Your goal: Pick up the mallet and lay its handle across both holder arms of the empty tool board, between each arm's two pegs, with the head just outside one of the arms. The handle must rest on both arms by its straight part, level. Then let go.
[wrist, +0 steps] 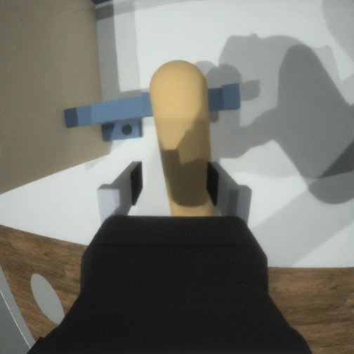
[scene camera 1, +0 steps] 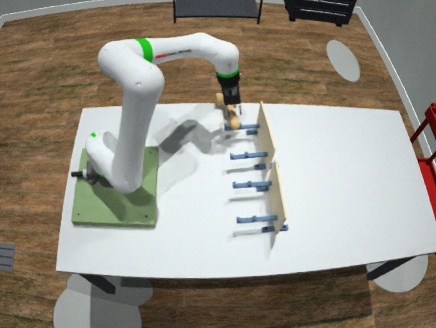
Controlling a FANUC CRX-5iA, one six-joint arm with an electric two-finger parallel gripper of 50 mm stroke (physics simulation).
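Places are measured from the arm's base along level axes (x up, y ahead, z left), in millimetres.
Pixels of known places: gripper, fingertip midpoint: [scene camera 1: 234, 114].
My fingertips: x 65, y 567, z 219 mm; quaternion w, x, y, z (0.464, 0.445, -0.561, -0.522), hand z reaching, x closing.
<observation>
For each thing: its top centre in the pictures, then the offset to it from my fingertips. "spot": a spot on its surface instead. Level surfaces: height alone.
- tan mallet's handle, surface spot: [scene camera 1: 233, 119] spot: dx +19, dy -12, dz -44 mm
- head, top centre: [scene camera 1: 226, 94] dx -41, dy -11, dz +162 mm
- white table, surface height: dx -106 mm
The tan mallet's handle [scene camera 1: 233, 119] [wrist: 181, 110] passes over the outermost far holder arm [scene camera 1: 249, 126] [wrist: 120, 108]. Its rounded free end is just past that arm, short of the second arm [scene camera 1: 248, 155] of the far tool board [scene camera 1: 267, 131] [wrist: 45, 85]. The head [scene camera 1: 219, 100] is outside, at the table's far edge; it is hidden in the wrist view. The handle looks tilted; contact with the arm cannot be told. My gripper [scene camera 1: 235, 108] [wrist: 174, 174] is open, its fingers on both sides of the handle, apart from it on the left; the right gap is very small.
A near tool board [scene camera 1: 278, 197] with two blue arms [scene camera 1: 252, 184] [scene camera 1: 256, 219] stands in line with the far one. The robot's green base plate [scene camera 1: 145, 200] is at the left of the white table [scene camera 1: 345, 175]. A red chair [scene camera 1: 426, 172] stands at the right.
</observation>
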